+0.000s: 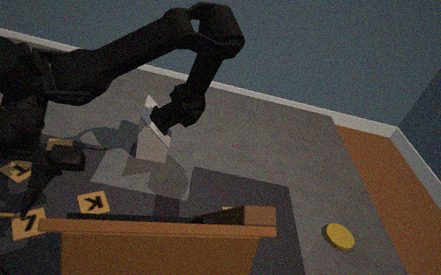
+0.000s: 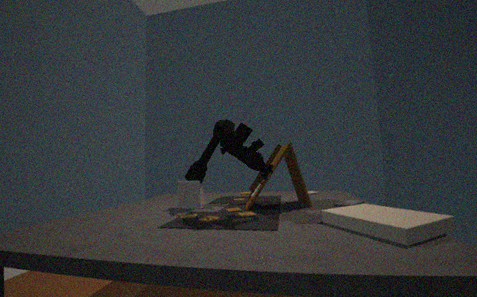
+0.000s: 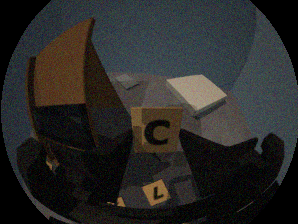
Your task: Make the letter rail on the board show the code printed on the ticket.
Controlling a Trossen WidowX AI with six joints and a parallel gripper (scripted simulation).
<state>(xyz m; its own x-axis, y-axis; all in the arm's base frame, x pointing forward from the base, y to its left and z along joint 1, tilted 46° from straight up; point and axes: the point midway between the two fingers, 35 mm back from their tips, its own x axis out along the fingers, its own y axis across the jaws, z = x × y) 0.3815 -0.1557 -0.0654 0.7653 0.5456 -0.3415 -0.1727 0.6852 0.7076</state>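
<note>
Right now my gripper tip is 8 cm past the ticket, 18 cm to the right of it and 8 cm above it. Also, from my gripper tip: dark mat 20 cm behind, 15 cm to the left, 16 cm below; tile 33 cm behind, 7 cm to the right, 16 cm below; long white slab 32 cm ahead, 19 cm to the right, 14 cm below.
</note>
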